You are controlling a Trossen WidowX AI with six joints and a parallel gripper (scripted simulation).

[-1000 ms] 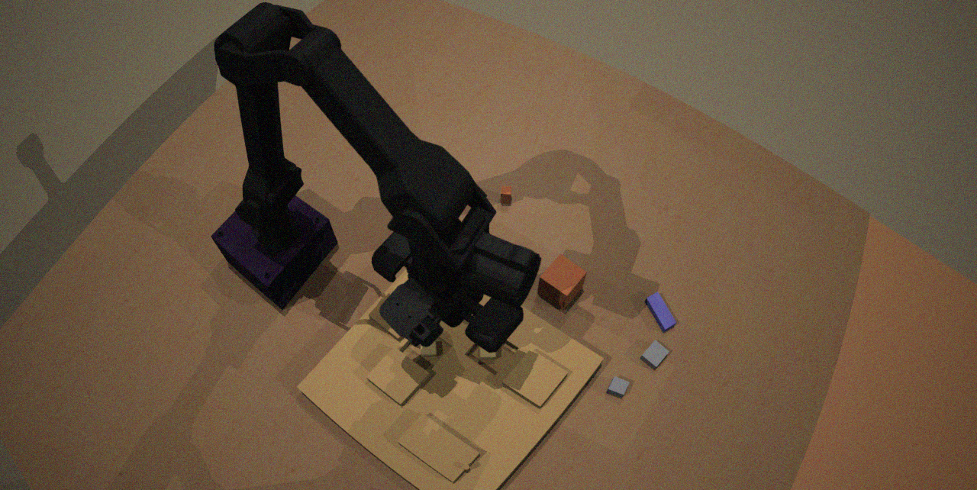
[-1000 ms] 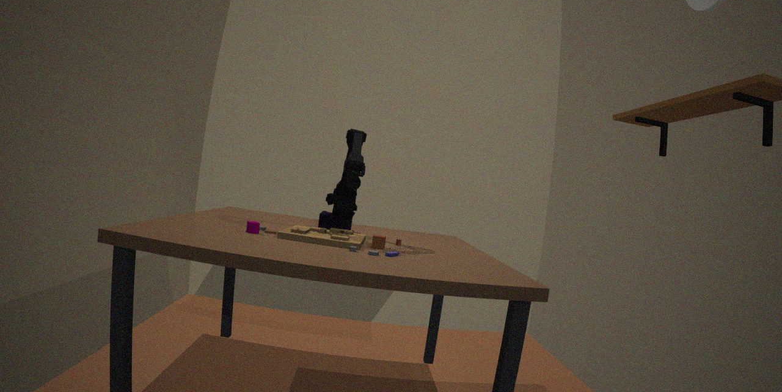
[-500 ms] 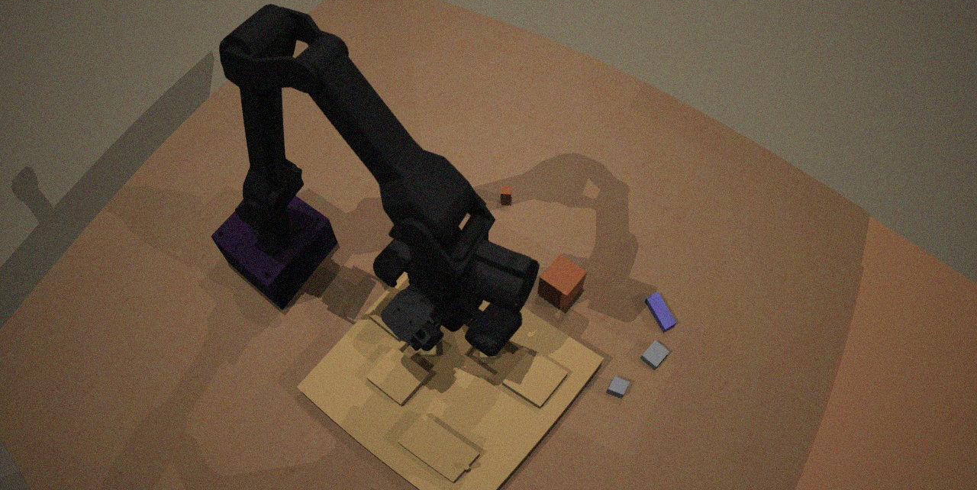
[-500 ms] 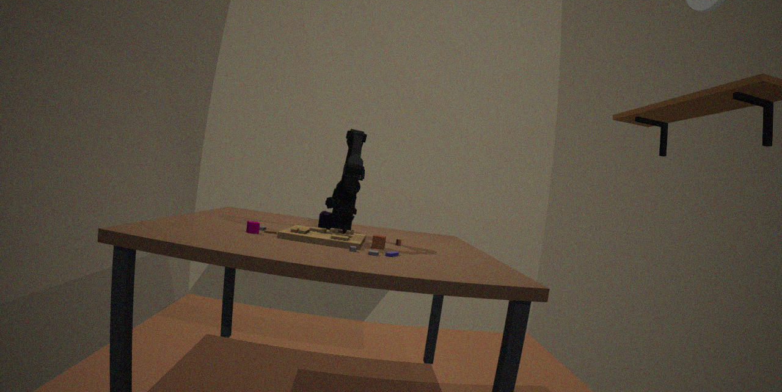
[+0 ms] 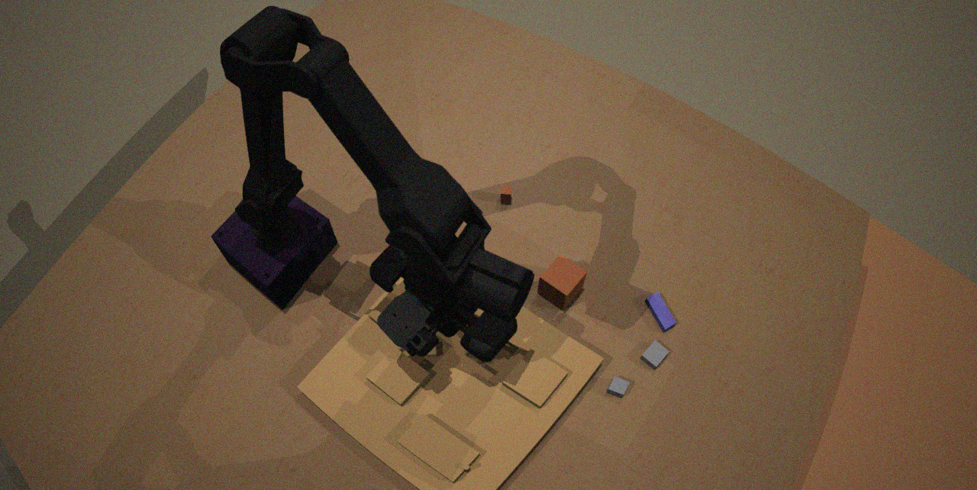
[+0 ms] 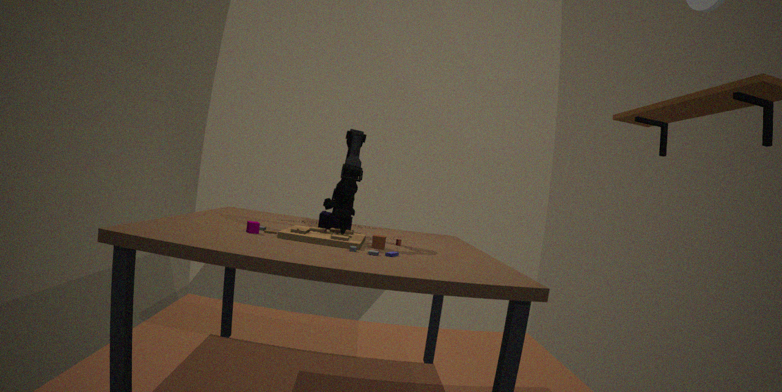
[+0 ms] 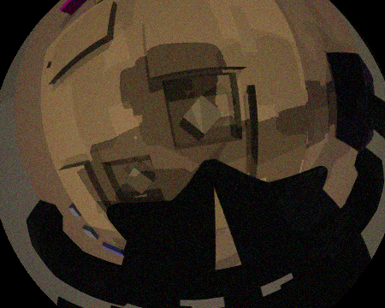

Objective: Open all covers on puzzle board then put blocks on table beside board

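Right now the tan puzzle board is 60 mm to the right of my gripper tip and 50 mm ahead of it. Also, from my gripper tip: blue-violet bar (230 mm to the left, 200 mm ahead, 20 mm below); small orange block (210 mm to the left, 100 mm behind, 10 mm below); orange cube (160 mm to the left, 60 mm ahead).
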